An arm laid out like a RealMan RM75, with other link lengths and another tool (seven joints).
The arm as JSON. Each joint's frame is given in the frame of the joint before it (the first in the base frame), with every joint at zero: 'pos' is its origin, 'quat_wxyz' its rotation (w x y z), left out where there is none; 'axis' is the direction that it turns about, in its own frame. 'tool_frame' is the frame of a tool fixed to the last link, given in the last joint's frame.
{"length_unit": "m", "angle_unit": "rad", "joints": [
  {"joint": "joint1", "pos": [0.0, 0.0, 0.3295], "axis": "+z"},
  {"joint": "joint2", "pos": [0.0, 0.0, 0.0], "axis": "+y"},
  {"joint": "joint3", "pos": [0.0, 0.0, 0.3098], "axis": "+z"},
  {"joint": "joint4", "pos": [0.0, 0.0, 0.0], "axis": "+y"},
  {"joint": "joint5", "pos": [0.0, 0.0, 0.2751], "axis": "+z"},
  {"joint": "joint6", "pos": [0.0, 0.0, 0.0], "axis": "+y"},
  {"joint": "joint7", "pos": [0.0, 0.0, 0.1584], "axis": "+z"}
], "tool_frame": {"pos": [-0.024, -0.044, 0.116], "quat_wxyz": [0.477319, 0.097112, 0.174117, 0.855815]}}
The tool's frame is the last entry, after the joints.
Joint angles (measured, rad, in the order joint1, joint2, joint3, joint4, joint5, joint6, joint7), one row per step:
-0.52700 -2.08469 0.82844 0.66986 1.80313 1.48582 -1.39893
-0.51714 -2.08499 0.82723 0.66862 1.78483 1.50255 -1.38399
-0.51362 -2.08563 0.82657 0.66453 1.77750 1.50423 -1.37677
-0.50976 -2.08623 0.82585 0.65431 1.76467 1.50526 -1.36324
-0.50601 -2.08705 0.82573 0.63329 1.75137 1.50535 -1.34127
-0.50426 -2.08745 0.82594 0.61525 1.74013 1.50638 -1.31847
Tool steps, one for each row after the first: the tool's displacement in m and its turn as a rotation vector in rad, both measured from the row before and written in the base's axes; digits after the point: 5 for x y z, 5 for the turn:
0.00168 -0.00363 0.00222 0.00592 -0.01839 -0.01039
-0.00036 -0.00098 0.00006 0.00399 -0.00664 -0.00009
-0.00040 -0.00115 -0.00038 0.00680 -0.01096 -0.00008
-0.00165 -0.00270 -0.00301 0.00464 -0.01193 0.00077
-0.00055 -0.00196 -0.00239 0.00555 -0.00847 -0.00430

